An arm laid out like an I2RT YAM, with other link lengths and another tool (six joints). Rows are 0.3 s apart.
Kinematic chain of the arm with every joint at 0, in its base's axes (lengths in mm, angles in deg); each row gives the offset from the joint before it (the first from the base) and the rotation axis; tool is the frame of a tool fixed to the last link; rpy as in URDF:
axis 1: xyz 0 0 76.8 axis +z
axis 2: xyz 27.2 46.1 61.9 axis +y
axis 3: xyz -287.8 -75 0 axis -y
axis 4: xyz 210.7 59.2 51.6 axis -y
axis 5: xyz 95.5 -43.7 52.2 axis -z
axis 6: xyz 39.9 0 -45.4 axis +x
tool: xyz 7 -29 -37 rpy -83.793 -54.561 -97.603
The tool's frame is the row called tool.
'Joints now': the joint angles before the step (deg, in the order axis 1, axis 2, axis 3, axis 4, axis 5, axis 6). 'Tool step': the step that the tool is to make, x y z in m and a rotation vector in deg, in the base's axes. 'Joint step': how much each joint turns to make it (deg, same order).
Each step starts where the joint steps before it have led.
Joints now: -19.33 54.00 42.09 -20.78 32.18 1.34
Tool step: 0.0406 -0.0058 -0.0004 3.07 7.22 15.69
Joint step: 1.93 8.57 4.34 0.01 -11.68 -8.16
